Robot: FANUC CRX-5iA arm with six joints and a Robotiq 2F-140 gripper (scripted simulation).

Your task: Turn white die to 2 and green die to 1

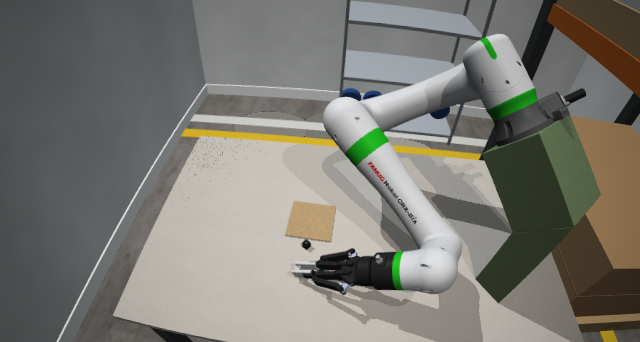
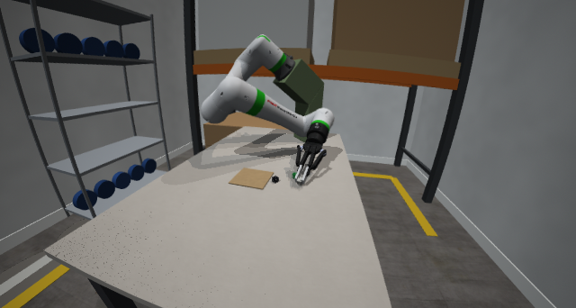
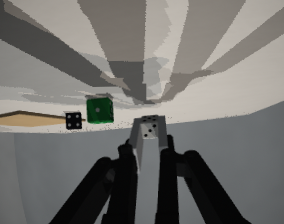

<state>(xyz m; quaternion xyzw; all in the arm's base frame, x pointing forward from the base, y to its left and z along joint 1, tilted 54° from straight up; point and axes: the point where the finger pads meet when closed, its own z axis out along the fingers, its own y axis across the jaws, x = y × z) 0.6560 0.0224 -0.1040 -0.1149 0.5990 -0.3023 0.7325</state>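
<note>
Now: the green die 5 cm behind my hand, 2 cm to the right of it and 3 cm below it. Also, from my hand: mat 3 cm behind, 20 cm to the right, 4 cm below; black die 1 cm behind, 10 cm to the right, 3 cm below; white die 2 cm ahead, 1 cm to the right, 2 cm below.
</note>
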